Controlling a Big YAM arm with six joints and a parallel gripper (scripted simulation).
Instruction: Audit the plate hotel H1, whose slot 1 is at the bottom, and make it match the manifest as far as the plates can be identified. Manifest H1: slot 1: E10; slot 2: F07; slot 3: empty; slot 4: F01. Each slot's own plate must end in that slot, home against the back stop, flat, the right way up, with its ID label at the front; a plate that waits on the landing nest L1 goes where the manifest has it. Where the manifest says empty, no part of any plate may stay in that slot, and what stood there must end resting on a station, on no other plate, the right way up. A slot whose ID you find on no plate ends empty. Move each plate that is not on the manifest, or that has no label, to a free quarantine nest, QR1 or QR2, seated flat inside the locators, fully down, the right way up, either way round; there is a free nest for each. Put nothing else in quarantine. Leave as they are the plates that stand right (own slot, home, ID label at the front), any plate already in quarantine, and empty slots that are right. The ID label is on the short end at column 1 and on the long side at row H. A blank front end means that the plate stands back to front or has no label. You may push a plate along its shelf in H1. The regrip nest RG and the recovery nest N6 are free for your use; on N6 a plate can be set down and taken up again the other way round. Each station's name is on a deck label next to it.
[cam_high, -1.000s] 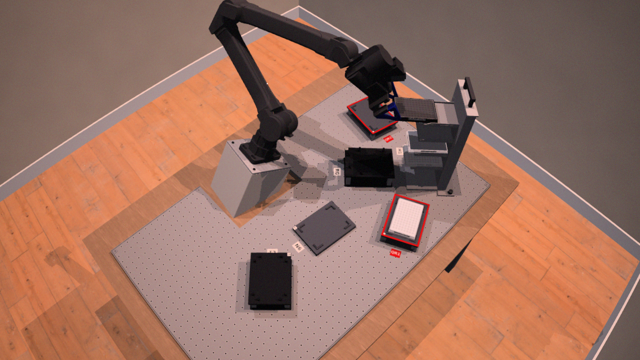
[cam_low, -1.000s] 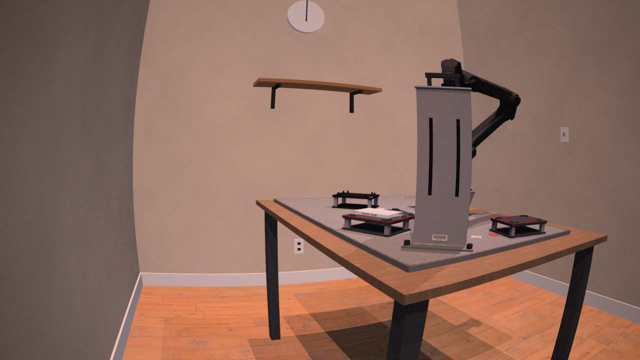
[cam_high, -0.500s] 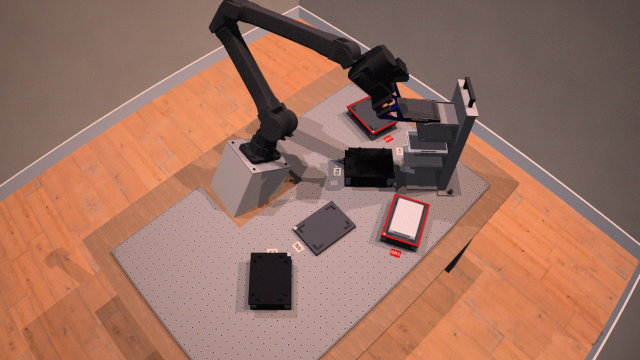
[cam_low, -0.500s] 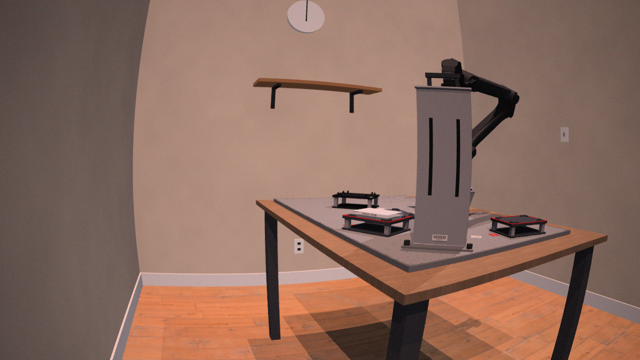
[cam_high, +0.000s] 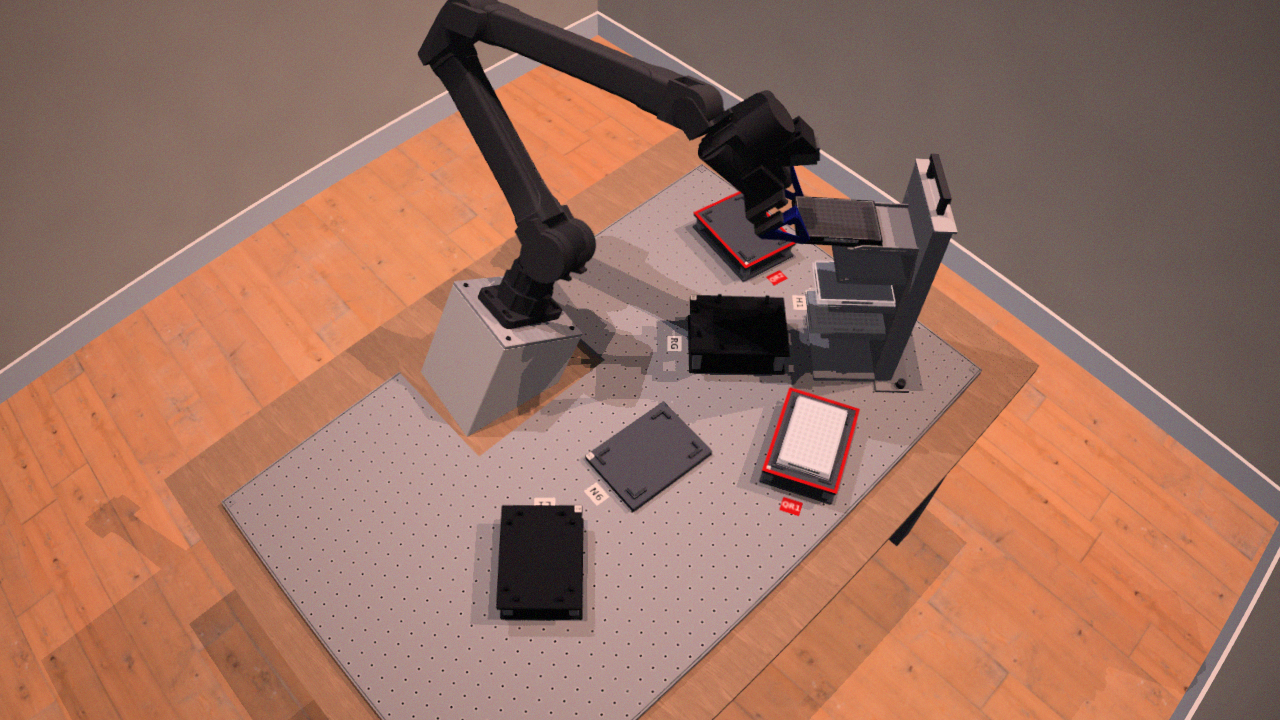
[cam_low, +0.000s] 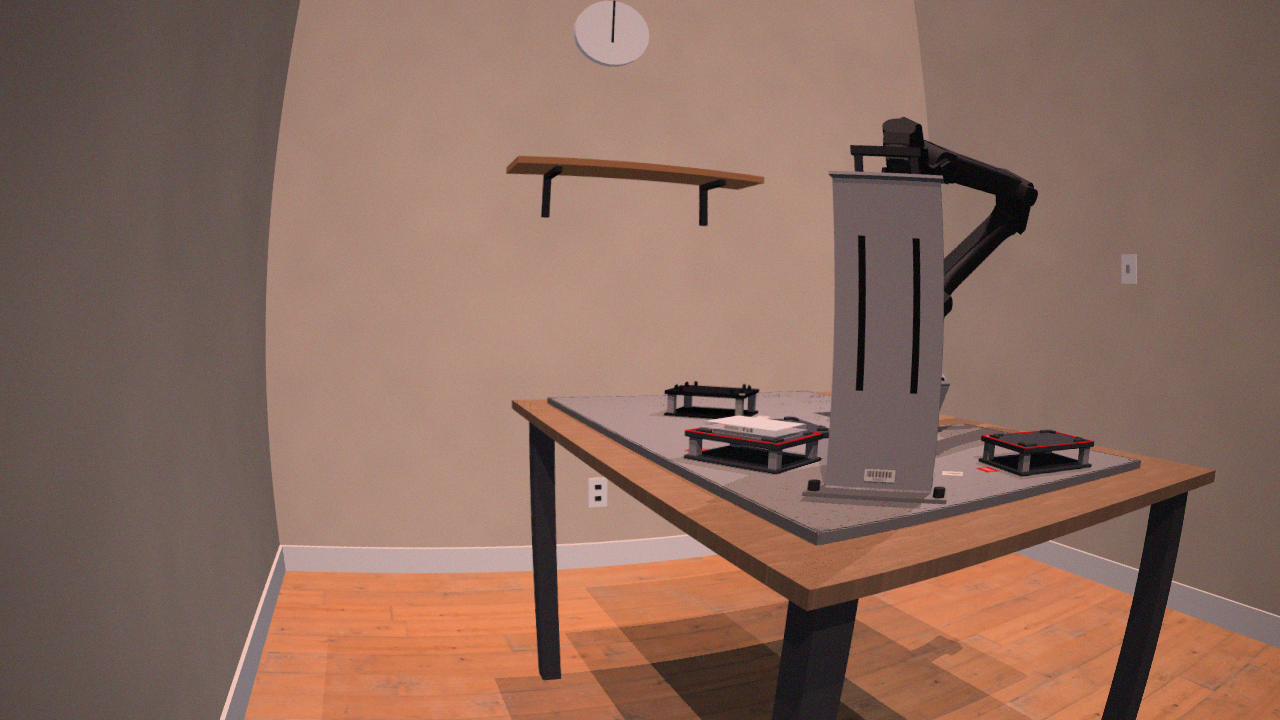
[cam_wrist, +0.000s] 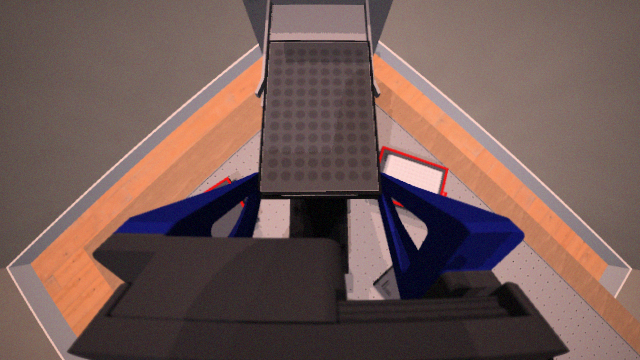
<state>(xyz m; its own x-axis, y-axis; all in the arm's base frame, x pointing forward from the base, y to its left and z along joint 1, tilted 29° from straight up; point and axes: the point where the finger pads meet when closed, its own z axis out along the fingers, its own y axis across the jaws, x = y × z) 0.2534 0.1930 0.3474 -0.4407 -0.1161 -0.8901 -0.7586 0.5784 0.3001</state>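
Right now the black plate is 40 mm ahead of my hand and 40 mm to the left of it. From my hand the other things lie so: H1 deck label 40 mm behind, 110 mm to the left, 320 mm below; then black regrip nest RG 40 mm behind, 50 mm to the right, 270 mm below; then hotel back wall 120 mm ahead, 150 mm to the left, 130 mm below.
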